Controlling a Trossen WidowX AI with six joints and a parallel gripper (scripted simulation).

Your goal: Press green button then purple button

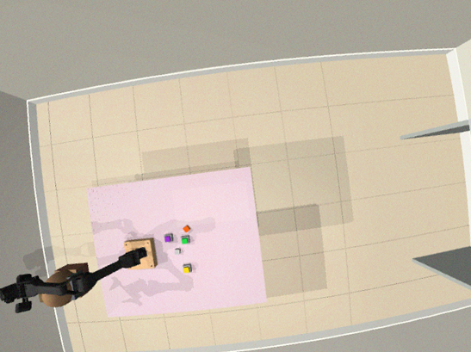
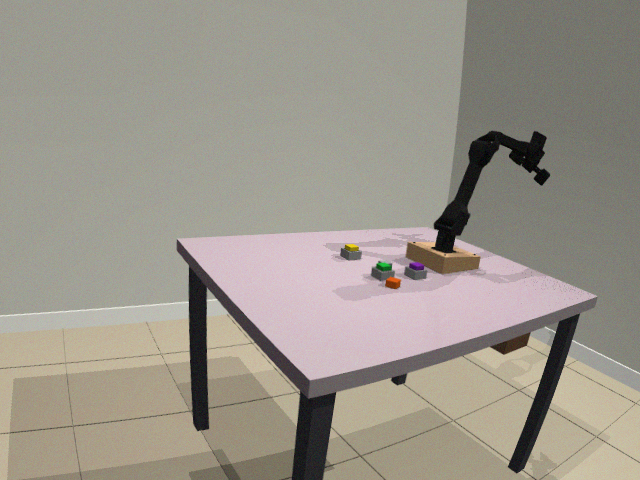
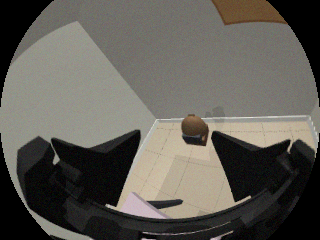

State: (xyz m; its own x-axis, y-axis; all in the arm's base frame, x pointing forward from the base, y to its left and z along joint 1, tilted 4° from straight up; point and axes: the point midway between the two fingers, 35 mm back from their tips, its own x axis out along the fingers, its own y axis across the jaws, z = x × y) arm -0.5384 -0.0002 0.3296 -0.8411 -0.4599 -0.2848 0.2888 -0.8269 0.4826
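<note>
Right now my gripper tip is 87 cm short of the green button, 2 cm to the right of it and 30 cm above it. The rest, counted from my gripper tip: yellow button (83 cm ahead, 16 cm to the right, 30 cm below); grey block (80 cm ahead, 4 cm to the right, 32 cm below); purple button (77 cm ahead, 6 cm to the left, 30 cm below).
</note>
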